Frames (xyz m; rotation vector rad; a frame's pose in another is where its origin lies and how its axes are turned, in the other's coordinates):
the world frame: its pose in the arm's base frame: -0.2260 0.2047 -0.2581 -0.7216 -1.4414 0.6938
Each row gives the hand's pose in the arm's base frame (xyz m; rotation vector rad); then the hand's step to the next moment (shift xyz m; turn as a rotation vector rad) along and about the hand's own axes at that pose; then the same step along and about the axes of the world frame.
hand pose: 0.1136 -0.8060 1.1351 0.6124 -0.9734 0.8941
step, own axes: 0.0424 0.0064 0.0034 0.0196 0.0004 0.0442
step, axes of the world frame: 0.0370 -0.0215 -0.0041 0.0012 -0.0463 0.0138
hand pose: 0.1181 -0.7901 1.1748 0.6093 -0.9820 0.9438
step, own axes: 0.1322 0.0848 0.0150 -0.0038 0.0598 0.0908
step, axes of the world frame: 0.1397 -0.0518 0.0519 -0.0130 -0.0589 0.0905
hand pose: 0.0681 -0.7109 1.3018 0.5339 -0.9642 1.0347
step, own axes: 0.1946 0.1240 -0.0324 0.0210 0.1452 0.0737
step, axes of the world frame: 0.2229 -0.0095 0.0671 0.0400 -0.0274 0.1569
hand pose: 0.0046 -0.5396 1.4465 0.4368 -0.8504 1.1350
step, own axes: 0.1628 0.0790 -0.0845 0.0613 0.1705 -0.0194
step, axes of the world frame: 0.1883 0.0639 0.0184 0.1002 0.0566 0.1413
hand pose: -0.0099 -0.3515 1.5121 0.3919 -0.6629 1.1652
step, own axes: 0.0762 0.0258 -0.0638 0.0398 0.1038 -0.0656
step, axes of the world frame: 0.0814 0.0619 -0.0095 0.0645 0.0861 0.0713
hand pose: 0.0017 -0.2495 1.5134 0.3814 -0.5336 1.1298
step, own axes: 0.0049 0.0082 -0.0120 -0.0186 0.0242 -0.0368
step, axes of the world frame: 0.0063 0.0135 0.0037 -0.0130 0.0410 0.0210
